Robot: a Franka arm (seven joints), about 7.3 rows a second.
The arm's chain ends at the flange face. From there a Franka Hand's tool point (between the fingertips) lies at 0.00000 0.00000 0.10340 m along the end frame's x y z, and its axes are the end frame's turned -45 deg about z.
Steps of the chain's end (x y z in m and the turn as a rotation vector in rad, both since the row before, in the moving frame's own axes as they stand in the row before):
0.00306 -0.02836 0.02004 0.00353 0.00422 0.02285
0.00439 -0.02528 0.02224 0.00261 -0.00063 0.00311
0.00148 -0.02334 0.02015 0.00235 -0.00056 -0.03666
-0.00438 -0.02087 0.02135 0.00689 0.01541 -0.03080
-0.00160 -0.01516 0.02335 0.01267 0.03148 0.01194
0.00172 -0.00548 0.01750 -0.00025 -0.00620 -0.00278
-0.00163 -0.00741 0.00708 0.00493 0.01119 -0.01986
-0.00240 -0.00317 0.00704 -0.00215 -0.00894 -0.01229
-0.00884 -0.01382 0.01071 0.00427 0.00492 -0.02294
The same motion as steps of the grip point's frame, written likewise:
0.02278 -0.01783 0.02004 -0.00049 0.00548 0.02285
0.02112 -0.01501 0.02224 0.00229 0.00140 0.00311
0.01768 -0.01567 0.02015 0.00206 0.00127 -0.03666
0.01330 -0.01726 0.02134 -0.00602 0.01577 -0.03080
0.01281 -0.01046 0.02329 -0.01330 0.03122 0.01194
0.00462 -0.00309 0.01750 0.00421 -0.00456 -0.00278
0.00527 -0.00595 0.00707 -0.00443 0.01140 -0.01986
-0.00027 -0.00443 0.00704 0.00480 -0.00784 -0.01229
0.00419 -0.01598 0.01071 -0.00046 0.00650 -0.02294

